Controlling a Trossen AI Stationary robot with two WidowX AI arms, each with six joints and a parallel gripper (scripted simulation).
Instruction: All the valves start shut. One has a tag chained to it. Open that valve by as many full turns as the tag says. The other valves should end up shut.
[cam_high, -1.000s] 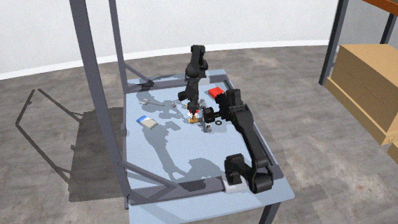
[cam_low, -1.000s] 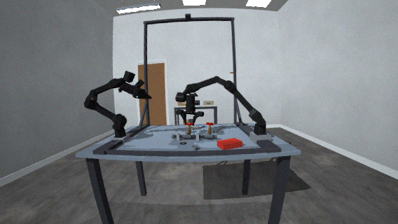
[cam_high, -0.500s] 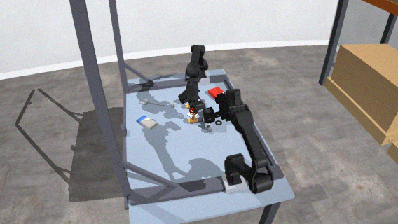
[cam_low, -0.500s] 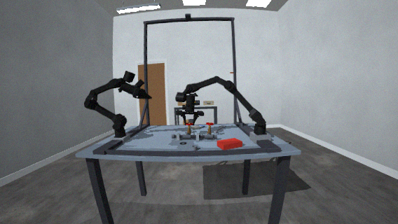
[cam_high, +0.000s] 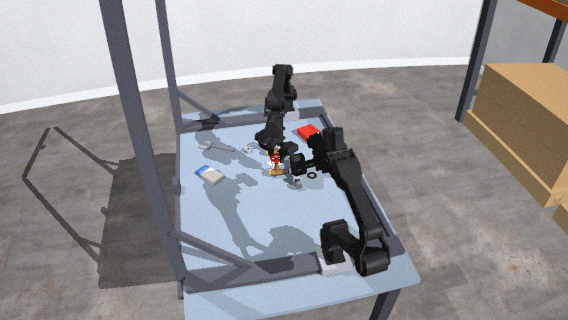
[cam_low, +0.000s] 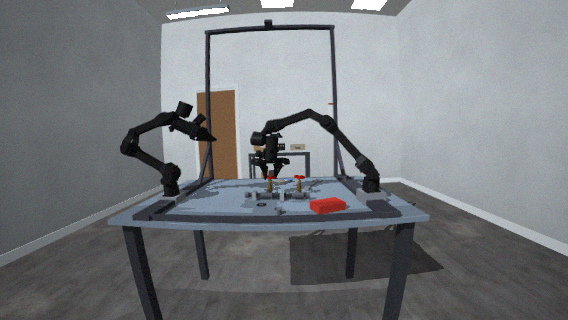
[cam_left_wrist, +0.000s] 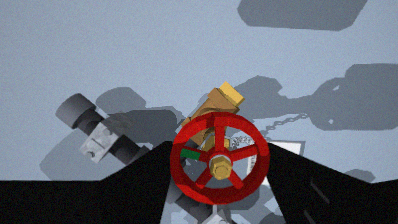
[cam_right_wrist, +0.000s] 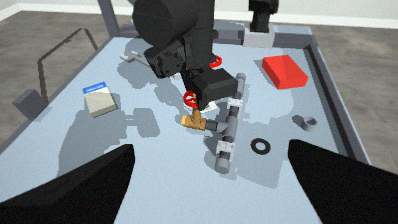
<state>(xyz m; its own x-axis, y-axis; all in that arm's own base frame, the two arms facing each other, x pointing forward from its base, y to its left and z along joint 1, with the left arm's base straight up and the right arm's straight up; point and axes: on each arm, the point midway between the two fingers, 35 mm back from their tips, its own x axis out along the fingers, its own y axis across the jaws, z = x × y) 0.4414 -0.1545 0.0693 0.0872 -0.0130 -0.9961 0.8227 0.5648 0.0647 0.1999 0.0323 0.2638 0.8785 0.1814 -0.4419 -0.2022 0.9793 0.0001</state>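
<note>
My left gripper is now 11 cm above the white tag and 8 cm to the right of it. From my left hand the other things lie so: small grey fitting 25 cm ahead, 11 cm below, 5 cm to the left; then blue-and-beige box 28 cm behind, 11 cm below, 4 cm to the left; then black ring 15 cm ahead, 12 cm below, 2 cm to the right.
</note>
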